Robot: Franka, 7 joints.
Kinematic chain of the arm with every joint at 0, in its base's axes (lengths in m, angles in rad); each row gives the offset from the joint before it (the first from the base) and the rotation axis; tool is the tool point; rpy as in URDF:
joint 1: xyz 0 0 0.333 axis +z
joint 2: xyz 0 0 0 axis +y
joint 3: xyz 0 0 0.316 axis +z
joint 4: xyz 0.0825 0 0 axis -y
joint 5: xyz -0.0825 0 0.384 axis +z
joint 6: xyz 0 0 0 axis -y
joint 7: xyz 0.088 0 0 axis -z
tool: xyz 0 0 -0.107 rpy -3.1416 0 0
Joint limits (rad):
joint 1: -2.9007..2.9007
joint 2: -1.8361..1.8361
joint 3: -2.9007..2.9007
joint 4: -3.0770..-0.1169
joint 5: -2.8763..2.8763
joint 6: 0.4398..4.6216
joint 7: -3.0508..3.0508
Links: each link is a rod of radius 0.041 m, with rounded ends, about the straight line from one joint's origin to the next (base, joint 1, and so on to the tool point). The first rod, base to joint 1, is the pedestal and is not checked.
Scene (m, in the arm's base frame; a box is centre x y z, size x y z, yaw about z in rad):
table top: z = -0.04
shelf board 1: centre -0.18 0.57 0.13 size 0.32 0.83 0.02 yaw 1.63
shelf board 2: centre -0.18 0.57 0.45 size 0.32 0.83 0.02 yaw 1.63
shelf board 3: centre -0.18 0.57 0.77 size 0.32 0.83 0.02 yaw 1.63
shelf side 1: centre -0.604 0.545 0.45 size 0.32 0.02 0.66 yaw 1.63
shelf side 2: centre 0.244 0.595 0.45 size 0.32 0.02 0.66 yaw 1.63
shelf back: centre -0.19 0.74 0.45 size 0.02 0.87 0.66 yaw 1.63
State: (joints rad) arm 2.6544 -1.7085 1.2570 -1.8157 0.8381 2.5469 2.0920
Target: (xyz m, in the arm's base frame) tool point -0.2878 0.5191 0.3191
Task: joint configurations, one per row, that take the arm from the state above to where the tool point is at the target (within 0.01 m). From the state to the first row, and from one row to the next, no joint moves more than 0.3 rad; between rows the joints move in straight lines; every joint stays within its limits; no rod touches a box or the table.
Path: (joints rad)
1: 2.3580 -1.7128 1.2955 -1.8502 0.8375 2.5415 2.0920
2: 2.0617 -1.7171 1.3339 -1.8848 0.8368 2.5361 2.0920
3: 1.7653 -1.7214 1.3724 -1.9193 0.8362 2.5307 2.0920
4: 1.4690 -1.7257 1.4108 -1.9538 0.8356 2.5253 2.0920
5: 1.1726 -1.7300 1.4493 -1.9884 0.8349 2.5199 2.0920
6: 0.8762 -1.7343 1.4877 -2.0229 0.8343 2.5145 2.0920
7: 0.5799 -1.7386 1.5262 -2.0574 0.8337 2.5091 2.0920
8: 0.2835 -1.7428 1.5646 -2.0920 0.8330 2.5037 2.0920

